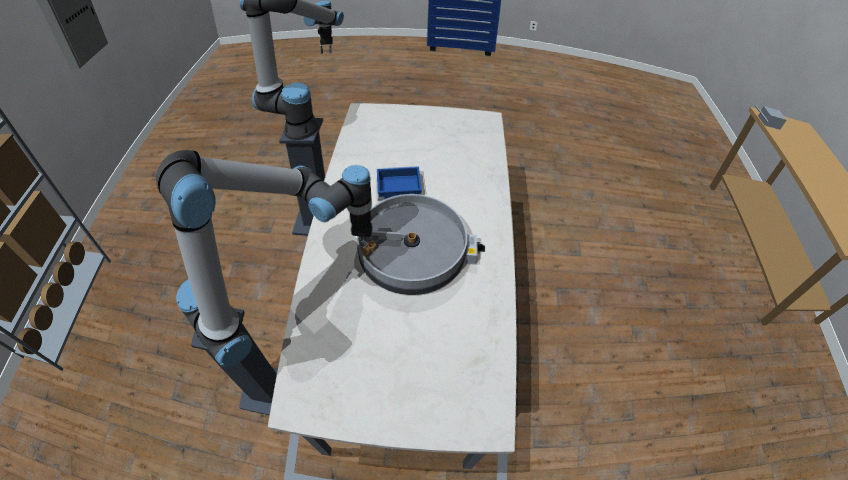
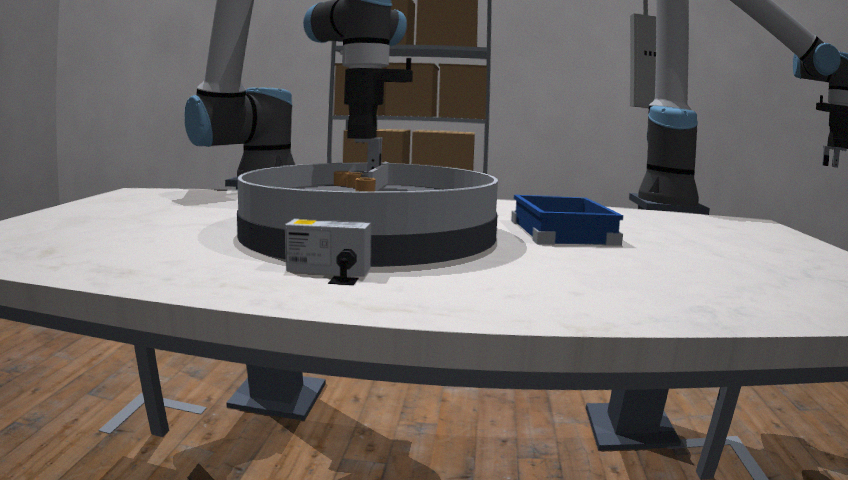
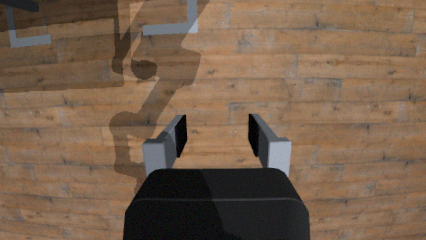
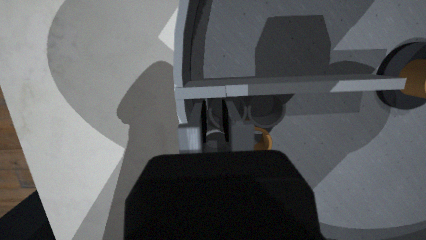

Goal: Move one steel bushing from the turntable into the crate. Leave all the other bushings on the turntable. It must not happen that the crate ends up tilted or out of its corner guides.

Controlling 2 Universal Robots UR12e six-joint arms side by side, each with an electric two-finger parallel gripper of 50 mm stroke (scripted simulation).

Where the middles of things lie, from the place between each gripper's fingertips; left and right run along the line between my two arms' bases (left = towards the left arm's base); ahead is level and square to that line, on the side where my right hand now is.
Right now the blue crate point(image 2: 590, 226) is 36 cm to the left of my right hand, 7 cm below it and 7 cm ahead of it.
Right now my left hand is 64 cm short of the blue crate, 97 cm to the left of it and 15 cm above it.
